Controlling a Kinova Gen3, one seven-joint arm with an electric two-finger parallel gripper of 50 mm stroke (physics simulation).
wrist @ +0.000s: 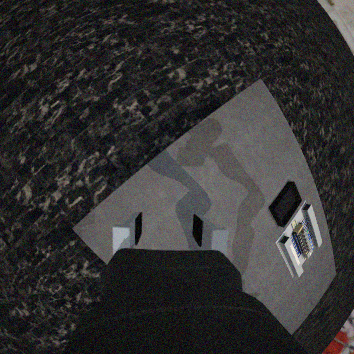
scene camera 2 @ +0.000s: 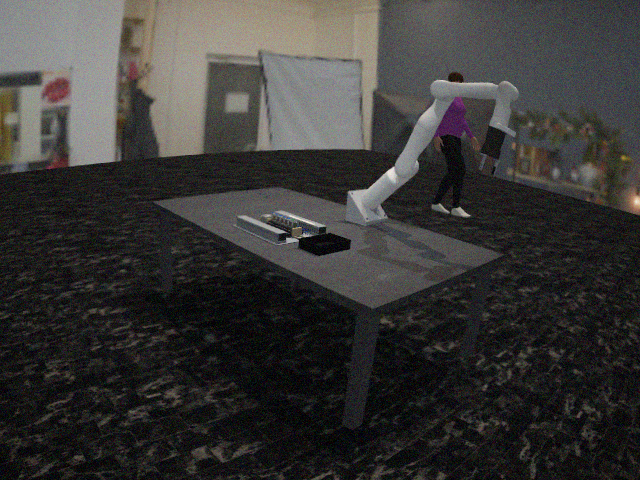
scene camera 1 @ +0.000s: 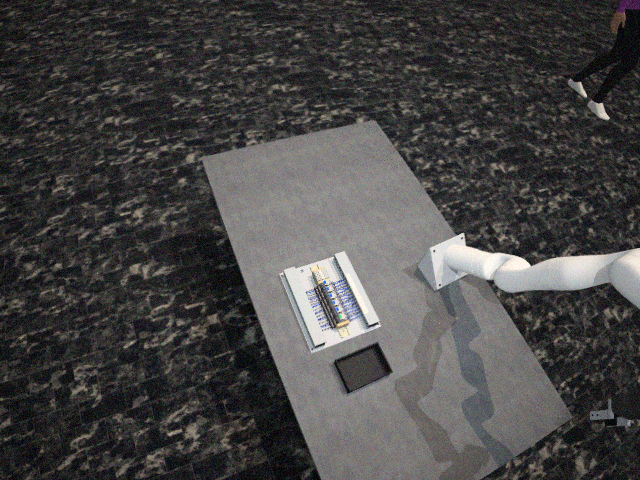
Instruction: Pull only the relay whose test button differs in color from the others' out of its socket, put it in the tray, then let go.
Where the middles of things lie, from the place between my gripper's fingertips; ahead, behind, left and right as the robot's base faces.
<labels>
I see my gripper 39 cm short of the black tray (scene camera 1: 365,366), 46 cm to the left of it and 36 cm above it. The rest, counted from my hand: white panel (scene camera 1: 356,327) 38 cm ahead, 72 cm to the right, 36 cm below.
</labels>
